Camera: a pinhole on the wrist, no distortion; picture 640 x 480 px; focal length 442.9 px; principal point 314.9 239.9 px. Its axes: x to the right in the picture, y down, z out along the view. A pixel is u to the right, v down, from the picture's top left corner.
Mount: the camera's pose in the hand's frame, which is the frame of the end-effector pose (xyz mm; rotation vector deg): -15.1 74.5 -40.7 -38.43 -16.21 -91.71
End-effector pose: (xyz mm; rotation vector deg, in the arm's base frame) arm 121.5 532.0 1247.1 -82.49 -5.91 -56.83
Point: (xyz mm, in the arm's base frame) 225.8 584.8 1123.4
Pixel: 323 43
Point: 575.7 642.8 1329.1
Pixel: 425 428
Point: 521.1 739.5 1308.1
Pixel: 485 331
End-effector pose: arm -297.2 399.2 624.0 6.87 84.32 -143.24
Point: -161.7 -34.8 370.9
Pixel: 179 124
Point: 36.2 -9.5 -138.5
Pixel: outside the picture
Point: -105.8 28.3 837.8
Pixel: outside the picture
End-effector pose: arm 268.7 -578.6 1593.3 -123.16 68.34 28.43
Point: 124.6 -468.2 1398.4
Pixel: 482 100
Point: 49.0 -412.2 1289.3
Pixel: 426 97
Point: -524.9 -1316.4 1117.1
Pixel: outside the picture
